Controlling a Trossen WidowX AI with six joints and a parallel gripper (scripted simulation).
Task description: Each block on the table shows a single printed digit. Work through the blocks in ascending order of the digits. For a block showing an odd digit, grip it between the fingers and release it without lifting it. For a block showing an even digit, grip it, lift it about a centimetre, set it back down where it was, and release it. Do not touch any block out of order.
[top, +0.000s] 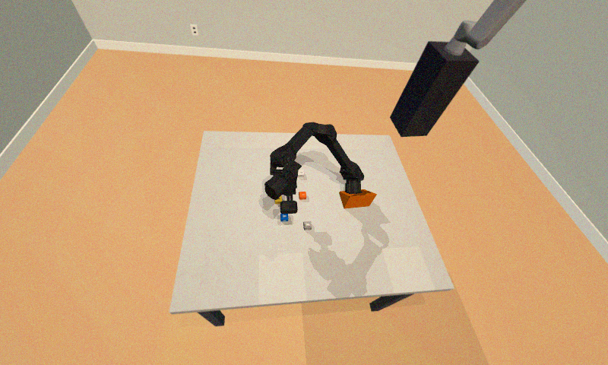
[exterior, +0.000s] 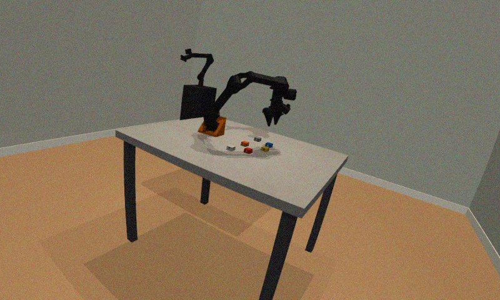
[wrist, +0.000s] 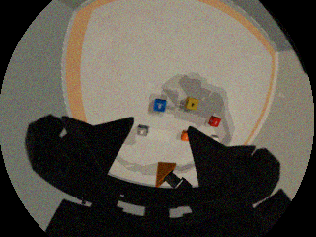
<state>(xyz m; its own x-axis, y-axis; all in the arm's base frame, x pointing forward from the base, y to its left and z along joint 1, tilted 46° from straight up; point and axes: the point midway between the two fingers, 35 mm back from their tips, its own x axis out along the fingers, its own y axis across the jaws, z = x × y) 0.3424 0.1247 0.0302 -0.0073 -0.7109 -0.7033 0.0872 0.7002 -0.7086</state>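
Right now the orange block is 12 cm below my gripper tip, 10 cm to the right of it and 10 cm behind it. Round my gripper tip: grey block: 12 cm below, 9 cm behind, 6 cm to the left; then blue block: 12 cm below, 1 cm to the left; then yellow block: 12 cm below, 9 cm to the right, 2 cm ahead.
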